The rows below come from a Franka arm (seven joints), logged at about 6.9 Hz.
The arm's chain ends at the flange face. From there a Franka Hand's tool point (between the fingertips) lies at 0.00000 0.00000 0.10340 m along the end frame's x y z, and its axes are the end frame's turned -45 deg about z.
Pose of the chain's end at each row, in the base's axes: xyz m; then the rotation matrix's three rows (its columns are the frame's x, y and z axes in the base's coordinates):
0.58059 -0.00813 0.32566; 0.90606 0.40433 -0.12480; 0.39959 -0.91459 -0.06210; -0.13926 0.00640 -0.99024
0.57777 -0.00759 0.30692; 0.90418 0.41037 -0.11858; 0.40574 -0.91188 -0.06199; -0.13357 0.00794 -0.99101
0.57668 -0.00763 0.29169; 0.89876 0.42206 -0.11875; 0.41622 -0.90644 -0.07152; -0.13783 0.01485 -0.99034
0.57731 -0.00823 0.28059; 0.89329 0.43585 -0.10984; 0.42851 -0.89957 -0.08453; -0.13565 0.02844 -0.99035
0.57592 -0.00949 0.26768; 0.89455 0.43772 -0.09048; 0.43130 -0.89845 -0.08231; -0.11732 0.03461 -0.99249
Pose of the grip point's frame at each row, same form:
0.56769 -0.01455 0.22327; 0.35478 0.92659 -0.12480; 0.92927 -0.36416 -0.06210; -0.10300 -0.09395 -0.99024
0.56551 -0.01400 0.20445; 0.34918 0.92953 -0.11858; 0.93170 -0.35790 -0.06199; -0.10006 -0.08883 -0.99101
0.56440 -0.01503 0.18929; 0.33708 0.93396 -0.11875; 0.93526 -0.34664 -0.07152; -0.10796 -0.08696 -0.99034
0.56595 -0.01697 0.17819; 0.32346 0.93984 -0.10984; 0.93909 -0.33309 -0.08453; -0.11603 -0.07581 -0.99035
0.56656 -0.01800 0.16506; 0.32303 0.94206 -0.09048; 0.94028 -0.33032 -0.08231; -0.10743 -0.05848 -0.99249

